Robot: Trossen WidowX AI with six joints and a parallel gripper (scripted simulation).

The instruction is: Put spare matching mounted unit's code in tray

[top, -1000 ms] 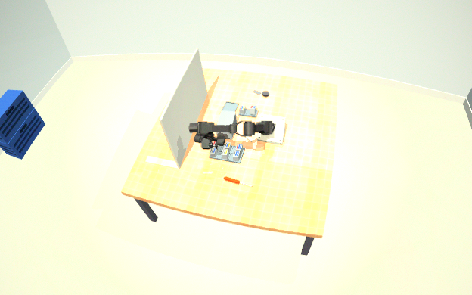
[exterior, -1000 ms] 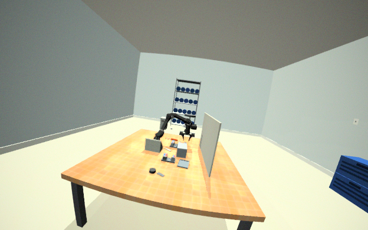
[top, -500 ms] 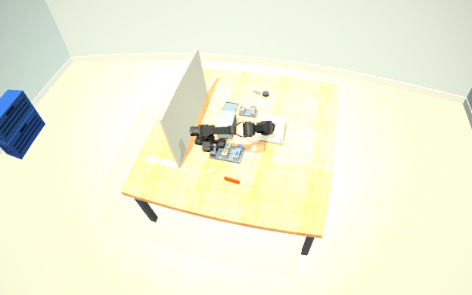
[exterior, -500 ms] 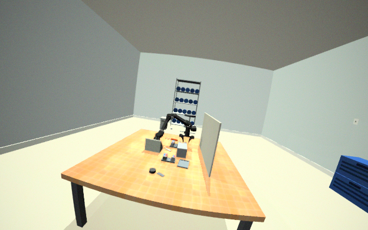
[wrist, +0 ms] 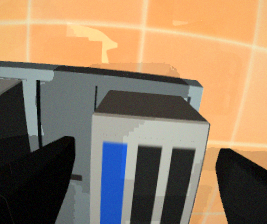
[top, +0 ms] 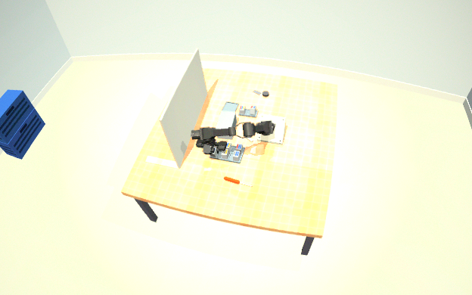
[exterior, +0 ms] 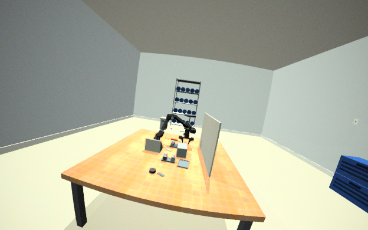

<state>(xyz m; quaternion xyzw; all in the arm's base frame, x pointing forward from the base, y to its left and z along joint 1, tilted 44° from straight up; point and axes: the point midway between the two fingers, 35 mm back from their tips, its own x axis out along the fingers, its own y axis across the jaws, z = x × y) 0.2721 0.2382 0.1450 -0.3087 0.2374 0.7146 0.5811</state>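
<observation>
My gripper tip is now 8 cm short of the flat grey tray, 41 cm to the left of it and 2 cm above it. Also, from my gripper tip: mounted unit 1 cm ahead, 21 cm to the right, 2 cm above; tall grey panel 24 cm ahead, 17 cm to the right, 20 cm above.
</observation>
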